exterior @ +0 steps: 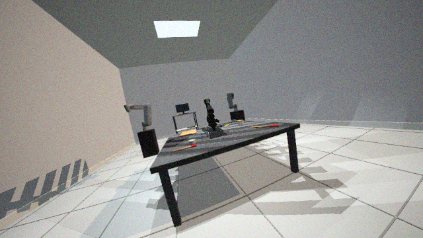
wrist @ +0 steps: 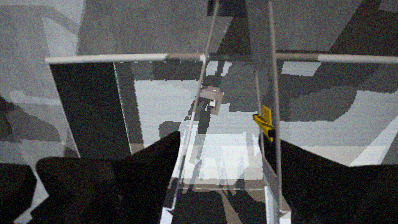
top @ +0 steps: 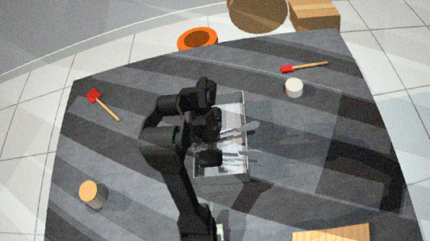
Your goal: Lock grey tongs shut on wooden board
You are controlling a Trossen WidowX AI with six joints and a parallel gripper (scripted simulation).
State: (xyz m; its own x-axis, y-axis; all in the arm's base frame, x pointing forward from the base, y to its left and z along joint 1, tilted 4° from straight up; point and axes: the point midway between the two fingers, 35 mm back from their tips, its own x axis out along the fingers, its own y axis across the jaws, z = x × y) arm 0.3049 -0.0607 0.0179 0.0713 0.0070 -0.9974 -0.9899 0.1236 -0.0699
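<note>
The yellow slider lies 4 cm above my gripper tip, 3 cm to the left of it and 2 cm ahead of it. The rest, counted from my gripper tip: yellow disc 33 cm to the left, 31 cm behind, 2 cm below; then roasting tin 5 cm ahead, 2 cm to the right; then white cylinder 30 cm to the right, 19 cm ahead, 1 cm below.
</note>
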